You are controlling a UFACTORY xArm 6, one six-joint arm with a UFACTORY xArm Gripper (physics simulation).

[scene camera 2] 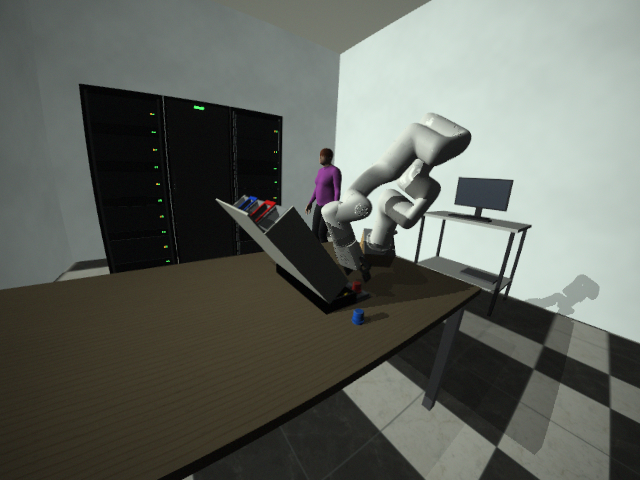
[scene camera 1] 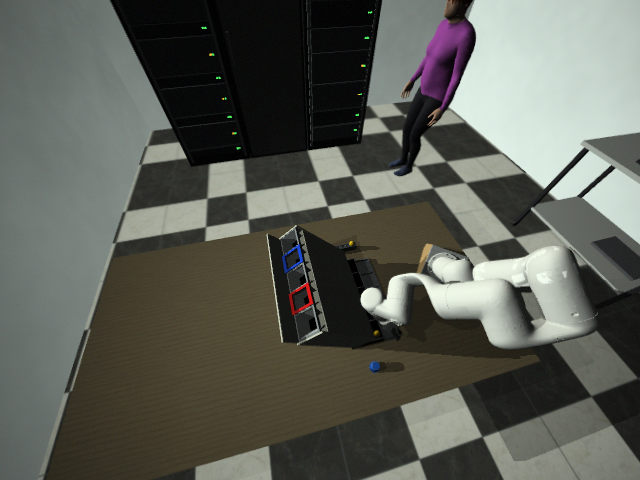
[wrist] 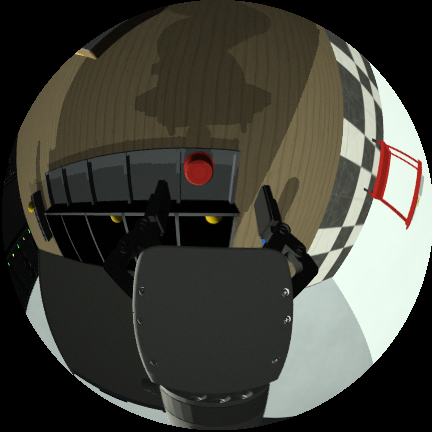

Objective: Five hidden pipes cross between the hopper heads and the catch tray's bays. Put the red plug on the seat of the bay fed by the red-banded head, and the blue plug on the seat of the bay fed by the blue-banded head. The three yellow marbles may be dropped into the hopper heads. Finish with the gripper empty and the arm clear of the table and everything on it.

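Pixels of known places: gripper, fingertip midpoint: (scene camera 2: 358,276) (wrist: 213,191); arm's base, origin of the base link: (scene camera 2: 379,241).
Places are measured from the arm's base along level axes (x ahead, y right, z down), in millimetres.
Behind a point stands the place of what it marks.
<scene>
The red plug (scene camera 2: 356,286) @(x 255, y -196, z 103 mm) (wrist: 199,170) @(x 243, y -184, z 95 mm) stands upright on the grey seat of the catch tray's (wrist: 150,172) @(x 266, y -120, z 135 mm) end bay, at the right in the wrist view. My gripper (scene camera 2: 357,273) @(x 252, y -199, z 62 mm) (wrist: 213,191) @(x 252, y -199, z 62 mm) is open above the tray, its fingers apart from the plug. The blue plug (scene camera 1: 374,366) @(x 346, y -340, z 102 mm) (scene camera 2: 358,316) @(x 350, y -351, z 111 mm) stands on the table beyond that tray end; a sliver shows in the wrist view (wrist: 263,242) @(x 352, y -327, z 128 mm). The red-banded head (scene camera 1: 291,303) @(x 628, y -185, z -156 mm) and blue-banded head (scene camera 1: 283,262) @(x 657, y -32, z -156 mm) are at the hopper's top. One yellow marble (wrist: 213,219) @(x 309, y -218, z 109 mm) is in the end bay, another (wrist: 116,219) @(x 336, y -75, z 110 mm) farther left. The pipes are hidden.
The tall sloping dark housing (scene camera 1: 330,289) @(x 499, y -128, z -122 mm) (scene camera 2: 305,253) @(x 501, y -289, z -83 mm) rises beside the tray. A third yellow marble (scene camera 1: 351,243) @(x 355, y 212, z 90 mm) (wrist: 31,206) @(x 348, y 206, z 95 mm) sits on a small dark holder (wrist: 41,215) @(x 387, y 200, z 122 mm) past the tray's far end. A person (scene camera 1: 439,67) (scene camera 2: 326,183) stands beyond the table (scene camera 1: 180,335) @(x 1110, y -173, z 141 mm) (scene camera 2: 180,351) @(x 827, y -292, z 141 mm).
</scene>
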